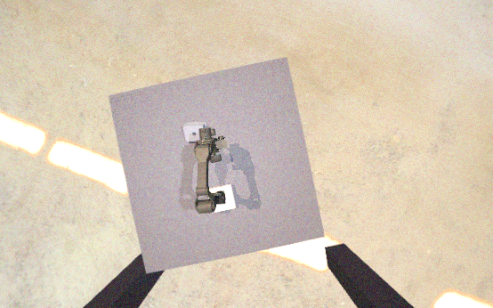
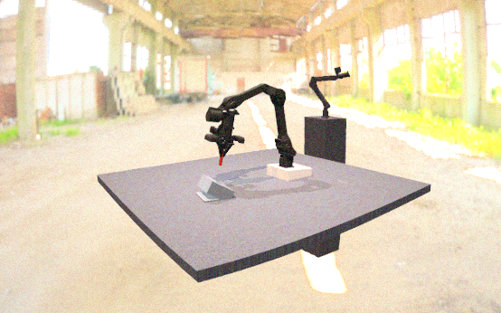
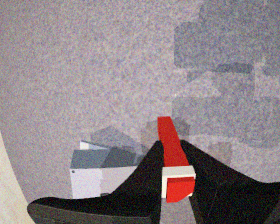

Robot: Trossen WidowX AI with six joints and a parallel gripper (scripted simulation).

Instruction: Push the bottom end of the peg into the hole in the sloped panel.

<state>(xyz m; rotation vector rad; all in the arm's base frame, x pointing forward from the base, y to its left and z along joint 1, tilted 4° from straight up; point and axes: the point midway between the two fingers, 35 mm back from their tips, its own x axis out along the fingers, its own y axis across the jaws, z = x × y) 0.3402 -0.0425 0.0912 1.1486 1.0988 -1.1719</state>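
My gripper tip is now 150 mm to the right of the sloped panel, 110 mm short of it and 100 mm above it. Round my gripper tip: red peg 20 mm above.
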